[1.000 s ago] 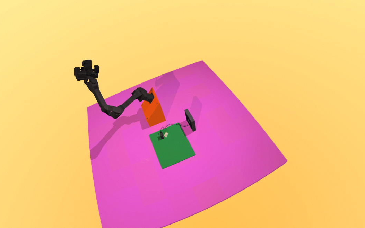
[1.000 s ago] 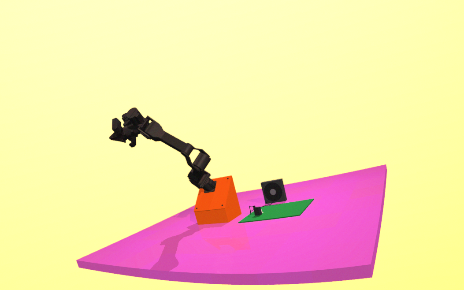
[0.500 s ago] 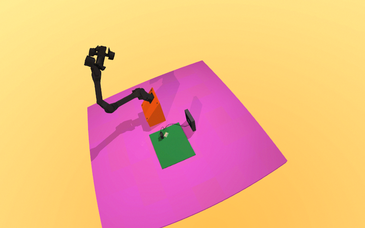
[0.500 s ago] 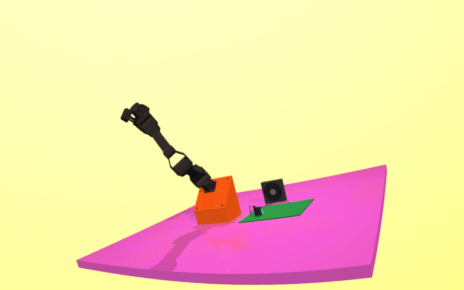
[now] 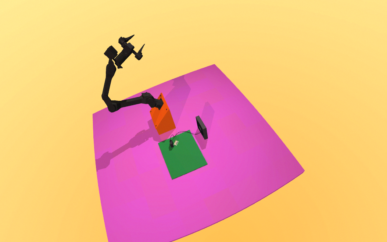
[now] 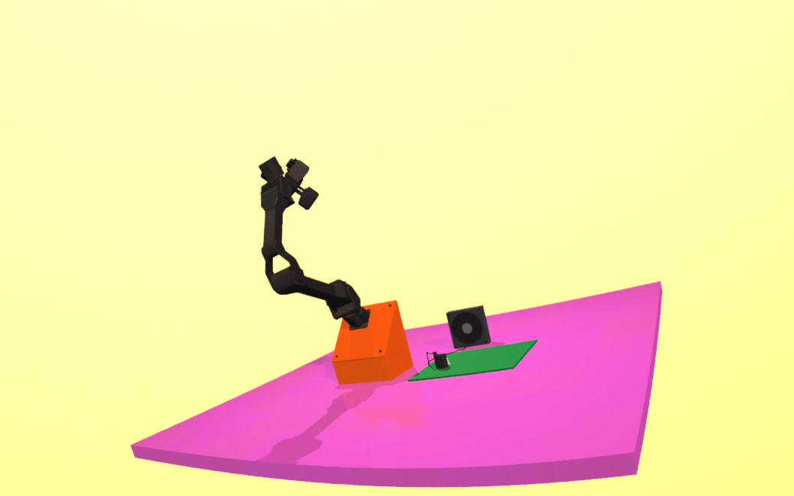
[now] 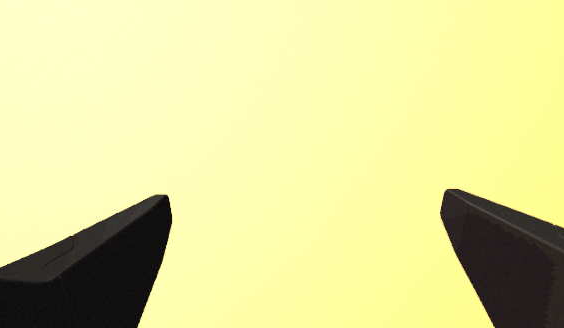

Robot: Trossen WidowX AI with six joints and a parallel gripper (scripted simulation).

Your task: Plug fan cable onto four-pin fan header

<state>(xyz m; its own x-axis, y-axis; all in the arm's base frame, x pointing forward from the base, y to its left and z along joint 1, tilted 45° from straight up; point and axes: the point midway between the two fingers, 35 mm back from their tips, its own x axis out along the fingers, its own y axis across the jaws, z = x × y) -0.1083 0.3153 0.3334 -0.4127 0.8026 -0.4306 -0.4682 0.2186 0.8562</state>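
The dark fan plug lies 61 cm below my gripper tip, 38 cm ahead of it and 6 cm to the right of it. From my gripper tip the other things lie so: white-framed fan header 64 cm below, 38 cm ahead, 3 cm to the right; black fan 58 cm below, 38 cm ahead, 16 cm to the left; green board 65 cm below, 47 cm ahead, 3 cm to the right.
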